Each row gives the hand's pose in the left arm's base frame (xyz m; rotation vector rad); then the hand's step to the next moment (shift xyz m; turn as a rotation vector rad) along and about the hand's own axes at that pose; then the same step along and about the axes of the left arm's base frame.
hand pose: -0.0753 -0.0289 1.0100 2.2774 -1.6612 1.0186
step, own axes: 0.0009 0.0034 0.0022 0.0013 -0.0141 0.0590
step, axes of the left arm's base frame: -0.0019 -0.0031 -0.0020 0.0383 -0.0242 -0.0403
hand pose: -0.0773 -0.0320 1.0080 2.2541 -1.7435 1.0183
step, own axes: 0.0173 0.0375 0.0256 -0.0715 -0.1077 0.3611
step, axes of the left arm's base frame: -0.0205 -0.0387 -0.0211 0.2447 -0.0764 -0.2853
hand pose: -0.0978 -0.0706 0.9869 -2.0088 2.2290 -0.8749
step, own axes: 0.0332 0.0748 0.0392 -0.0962 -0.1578 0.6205
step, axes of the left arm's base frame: -0.0594 -0.0445 -0.0521 0.3910 -0.1554 -0.4921
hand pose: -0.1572 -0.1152 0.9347 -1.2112 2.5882 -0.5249
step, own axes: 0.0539 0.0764 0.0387 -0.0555 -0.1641 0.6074
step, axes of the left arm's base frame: -0.0728 -0.0050 -0.0701 0.3650 -0.1878 -0.4800
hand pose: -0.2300 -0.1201 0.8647 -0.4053 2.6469 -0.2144
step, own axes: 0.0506 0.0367 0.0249 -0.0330 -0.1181 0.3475
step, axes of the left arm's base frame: -0.0410 0.0166 -0.0507 0.2159 -0.1299 -0.2689
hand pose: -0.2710 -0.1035 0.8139 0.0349 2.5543 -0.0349
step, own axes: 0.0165 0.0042 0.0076 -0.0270 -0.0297 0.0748
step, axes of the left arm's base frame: -0.0094 0.0042 -0.0155 0.0629 -0.0326 -0.0468
